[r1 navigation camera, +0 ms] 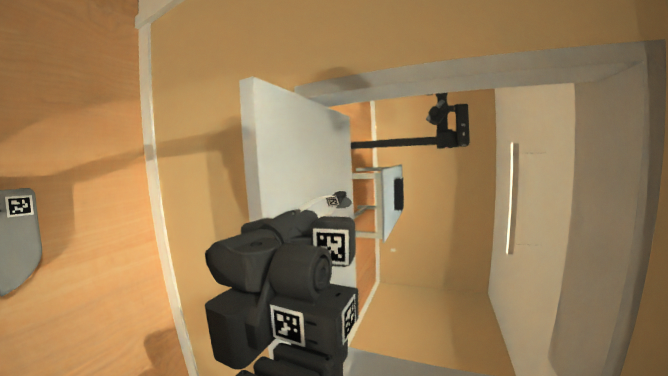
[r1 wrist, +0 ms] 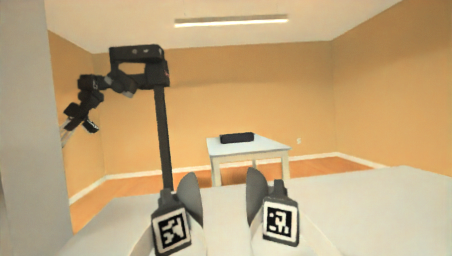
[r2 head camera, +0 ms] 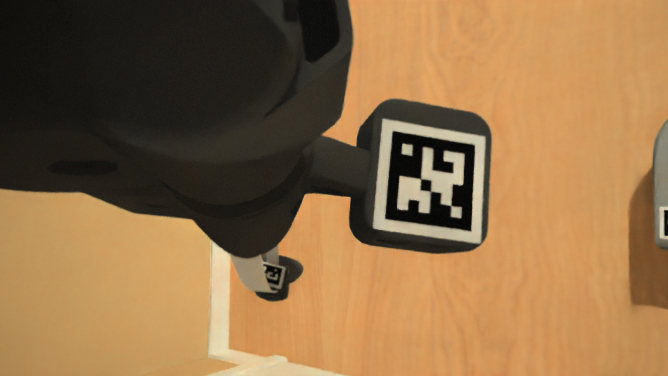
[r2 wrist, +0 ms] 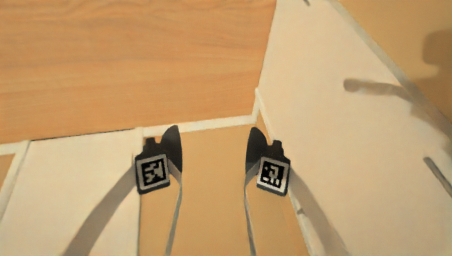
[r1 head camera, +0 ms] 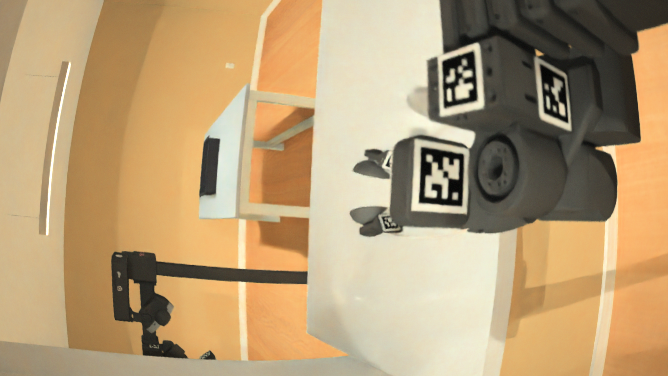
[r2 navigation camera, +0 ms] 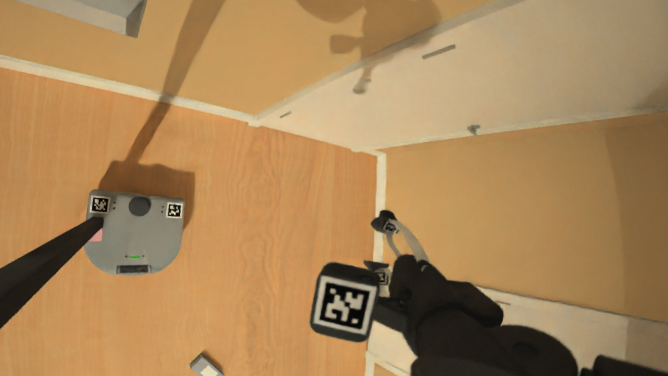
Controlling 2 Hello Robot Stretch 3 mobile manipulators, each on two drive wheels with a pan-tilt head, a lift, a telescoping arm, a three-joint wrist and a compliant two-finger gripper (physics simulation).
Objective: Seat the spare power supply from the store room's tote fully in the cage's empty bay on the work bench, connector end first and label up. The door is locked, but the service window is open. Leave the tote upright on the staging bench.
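A grey box with a pale label, looking like the power supply (r2 navigation camera: 199, 362), lies on the wooden floor, cut off by the bottom edge of r2's navigation view. Its connector end does not show. r2's gripper (r2 navigation camera: 378, 243) (r2 wrist: 214, 150) is open and empty near a wall, well apart from that box. r1's gripper (r1 head camera: 369, 192) (r1 wrist: 222, 197) is open and empty above the white window shelf (r1 head camera: 400, 295) (r1 navigation camera: 300, 150). Beyond it, a low dark box (r1 head camera: 210, 167) (r1 navigation camera: 398, 194) (r1 wrist: 237, 138) sits on a light table (r1 head camera: 231, 150) (r1 wrist: 250, 146); whether it is tote or cage I cannot tell.
r2's mast (r1 head camera: 225, 272) (r1 navigation camera: 395, 143) (r1 wrist: 162, 135) stands beside the table beyond the opening. The window frame (r1 navigation camera: 470, 65) surrounds r1's view. r2's grey base (r2 navigation camera: 132, 235) is on the floor. A white door-like panel (r2 navigation camera: 500, 75) (r2 wrist: 310, 100) is near r2's gripper.
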